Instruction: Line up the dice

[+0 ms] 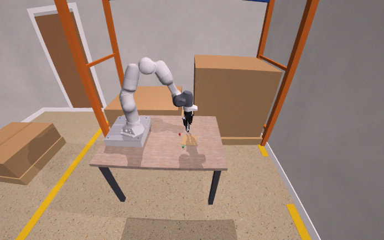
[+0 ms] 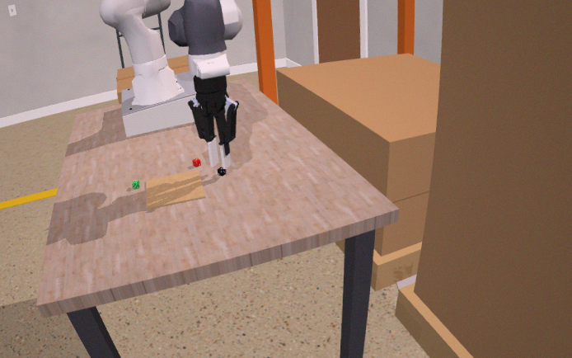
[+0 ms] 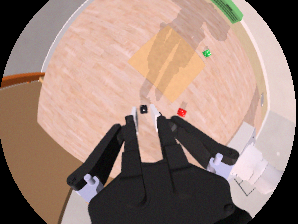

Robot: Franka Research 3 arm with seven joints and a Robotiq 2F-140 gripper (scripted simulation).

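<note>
Now: hand 50 mm above the black die. The rest, counted from my hand: green die 220 mm to the right, 50 mm below, 10 mm behind; tan mat 120 mm to the right, 60 mm below, 40 mm ahead; red die 70 mm behind, 60 mm to the right, 50 mm below.
</note>
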